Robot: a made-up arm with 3 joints. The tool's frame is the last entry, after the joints. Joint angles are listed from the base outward. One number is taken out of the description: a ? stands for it. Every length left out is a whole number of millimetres.
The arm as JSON. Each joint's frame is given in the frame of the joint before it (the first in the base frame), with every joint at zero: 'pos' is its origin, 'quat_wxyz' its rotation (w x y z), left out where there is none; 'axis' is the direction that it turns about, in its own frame. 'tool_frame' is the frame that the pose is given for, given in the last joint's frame.
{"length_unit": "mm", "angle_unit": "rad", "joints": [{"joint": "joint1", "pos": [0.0, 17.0, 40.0], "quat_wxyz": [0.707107, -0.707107, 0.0, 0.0], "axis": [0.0, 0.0, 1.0]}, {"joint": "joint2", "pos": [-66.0, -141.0, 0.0], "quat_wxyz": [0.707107, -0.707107, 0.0, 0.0], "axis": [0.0, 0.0, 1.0]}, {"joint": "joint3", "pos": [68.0, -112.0, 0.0], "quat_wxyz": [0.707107, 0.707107, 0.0, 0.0], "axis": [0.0, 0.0, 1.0]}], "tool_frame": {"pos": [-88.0, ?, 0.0], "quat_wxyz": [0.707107, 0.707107, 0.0, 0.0]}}
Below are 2 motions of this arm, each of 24 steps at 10 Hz.
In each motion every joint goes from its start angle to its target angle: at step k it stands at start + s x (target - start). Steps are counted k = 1, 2, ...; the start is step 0. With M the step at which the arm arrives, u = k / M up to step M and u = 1 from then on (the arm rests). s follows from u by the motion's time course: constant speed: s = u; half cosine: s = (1 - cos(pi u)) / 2; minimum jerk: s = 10 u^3 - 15 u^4 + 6 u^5.
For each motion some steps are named. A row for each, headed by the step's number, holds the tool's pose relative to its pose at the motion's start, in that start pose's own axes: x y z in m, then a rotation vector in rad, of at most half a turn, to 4 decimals.
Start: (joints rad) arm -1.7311 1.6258 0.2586
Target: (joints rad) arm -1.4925 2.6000 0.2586
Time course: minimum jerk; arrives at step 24
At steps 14, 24:
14: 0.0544 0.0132 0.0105 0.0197 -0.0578 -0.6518
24: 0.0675 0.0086 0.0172 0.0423 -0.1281 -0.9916

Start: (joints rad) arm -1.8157 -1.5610 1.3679
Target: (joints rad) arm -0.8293 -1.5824 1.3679
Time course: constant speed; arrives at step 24
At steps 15, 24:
15: -0.0521 -0.1871 0.0111 0.1115 0.0019 0.6065
24: -0.0280 -0.3030 0.0063 0.1795 -0.0009 0.9701

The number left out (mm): -227.0
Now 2 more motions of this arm.
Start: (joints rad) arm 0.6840 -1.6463 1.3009
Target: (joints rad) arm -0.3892 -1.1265 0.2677
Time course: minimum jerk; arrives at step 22
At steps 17, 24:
17: 0.1511 0.2135 -0.1830 -0.3602 -1.0138 -1.0689
24: 0.1853 0.2221 -0.2076 -0.4491 -1.1058 -1.1498

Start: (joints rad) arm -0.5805 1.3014 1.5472
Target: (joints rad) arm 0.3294 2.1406 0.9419
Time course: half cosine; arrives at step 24
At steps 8, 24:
8: -0.0115 -0.0035 0.0165 0.1857 -0.1128 -0.2445
24: -0.0405 0.1068 0.0057 0.4510 -0.6681 -1.1498

